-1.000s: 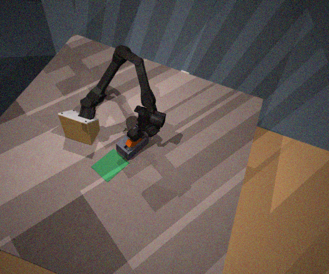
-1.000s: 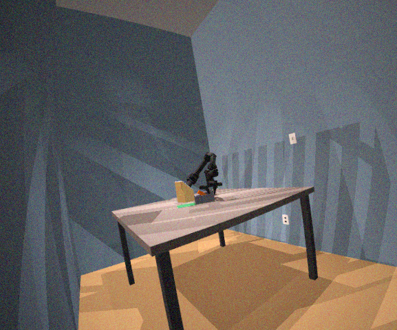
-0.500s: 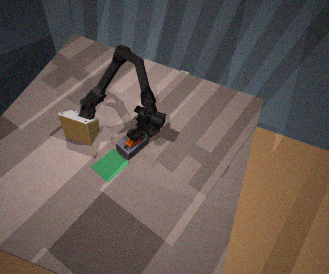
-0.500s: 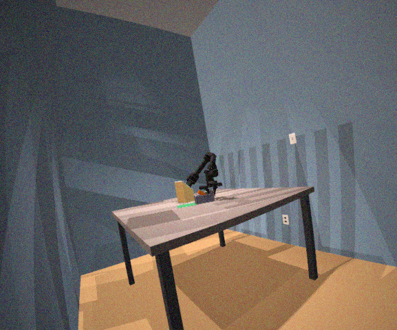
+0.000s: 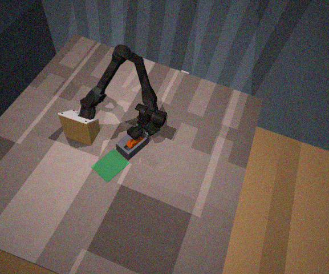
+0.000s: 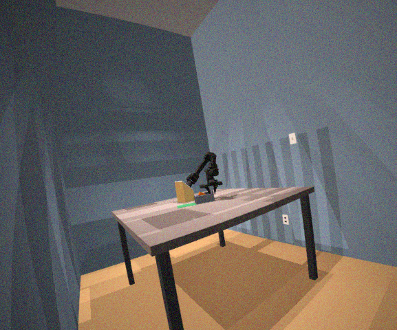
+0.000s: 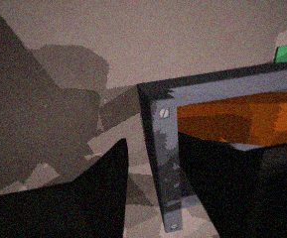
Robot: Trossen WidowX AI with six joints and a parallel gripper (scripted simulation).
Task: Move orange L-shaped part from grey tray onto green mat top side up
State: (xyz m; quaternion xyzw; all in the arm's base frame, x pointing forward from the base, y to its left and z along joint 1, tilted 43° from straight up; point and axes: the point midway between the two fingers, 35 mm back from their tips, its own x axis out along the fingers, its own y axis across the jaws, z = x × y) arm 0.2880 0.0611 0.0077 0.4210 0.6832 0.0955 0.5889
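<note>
The orange L-shaped part lies 5 cm to the right of my gripper tip and 3 cm behind it. Also, from my gripper tip: green mat 20 cm to the right, 11 cm behind, 6 cm below.
</note>
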